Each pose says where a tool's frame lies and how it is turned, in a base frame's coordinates. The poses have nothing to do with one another.
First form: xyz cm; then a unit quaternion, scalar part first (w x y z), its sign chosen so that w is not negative.
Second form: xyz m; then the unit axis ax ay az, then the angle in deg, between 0 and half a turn. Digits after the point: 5 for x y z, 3 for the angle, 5 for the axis.
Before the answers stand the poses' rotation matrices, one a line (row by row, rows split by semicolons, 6 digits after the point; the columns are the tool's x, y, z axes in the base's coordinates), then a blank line. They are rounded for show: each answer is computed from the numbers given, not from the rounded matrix.
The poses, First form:
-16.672 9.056 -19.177 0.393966 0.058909 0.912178 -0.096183
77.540 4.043 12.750 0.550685 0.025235 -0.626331 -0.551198
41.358 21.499 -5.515 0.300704 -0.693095 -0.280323 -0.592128
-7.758 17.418 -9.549 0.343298 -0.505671 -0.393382 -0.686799
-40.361 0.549 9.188 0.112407 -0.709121 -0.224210 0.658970
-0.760 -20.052 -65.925 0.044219 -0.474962 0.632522 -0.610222
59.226 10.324 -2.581 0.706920 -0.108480 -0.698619 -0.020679
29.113 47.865 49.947 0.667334 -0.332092 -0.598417 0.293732
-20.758 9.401 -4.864 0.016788 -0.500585 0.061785 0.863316
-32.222 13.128 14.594 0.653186 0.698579 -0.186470 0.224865
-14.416 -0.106 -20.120 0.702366 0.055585 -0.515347 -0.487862
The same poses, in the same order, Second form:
-0.682641 0.183257 0.707403; 0.031685 0.974557 -0.221888; -0.730067 -0.129056 -0.671079
-0.392219 0.575462 -0.717641; -0.638684 0.391088 0.662671; 0.662003 0.718257 0.214146
0.141607 0.744691 0.652213; 0.032470 -0.661992 0.748807; 0.989390 -0.084859 -0.117923
-0.252886 0.869398 0.424495; -0.073710 -0.454794 0.887541; 0.964684 0.193157 0.179094
0.030976 0.169838 -0.984985; 0.466130 -0.874189 -0.136075; -0.884174 -0.454916 -0.106246
-0.544911 -0.546881 0.635604; -0.654815 -0.195921 -0.729954; 0.523726 -0.813963 -0.251347
0.023008 0.180809 -0.983249; 0.122336 0.975609 0.182267; 0.992222 -0.124480 0.000327
0.111238 0.005424 -0.993779; 0.789493 0.606873 0.091684; 0.603595 -0.794780 0.063225
-0.498265 -0.090844 -0.862252; -0.032871 -0.991802 0.123488; -0.866401 0.089872 0.491194
0.829329 -0.554285 0.070573; 0.033229 -0.077154 -0.996465; 0.557771 0.828743 -0.045567
-0.007184 0.628025 -0.778160; -0.742607 0.517802 0.424755; 0.669689 0.580919 0.462655

-0.16672 0.09056 -0.19177 0.06409 0.99244 -0.10465 133.597
0.77540 0.04043 0.12750 0.03023 -0.75035 -0.66034 113.172
0.41358 0.21499 -0.05515 -0.72673 -0.29393 -0.62086 145.000
-0.07758 0.17418 -0.09549 -0.53839 -0.41884 -0.73124 139.844
-0.40361 0.00549 0.09188 -0.71364 -0.22564 0.66317 167.092
-0.00760 -0.20052 -0.65925 -0.47543 0.63314 -0.61082 174.931
0.59226 0.10324 -0.02581 -0.15337 -0.98774 -0.02924 90.030
0.29113 0.47865 0.49947 -0.44591 -0.80350 0.39440 96.277
-0.20758 0.09401 -0.04864 -0.50066 0.06179 0.86344 178.076
-0.32222 0.13128 0.14594 0.92259 -0.24626 0.29697 98.436
-0.14416 -0.00106 -0.20120 0.07809 -0.72399 -0.68538 90.766

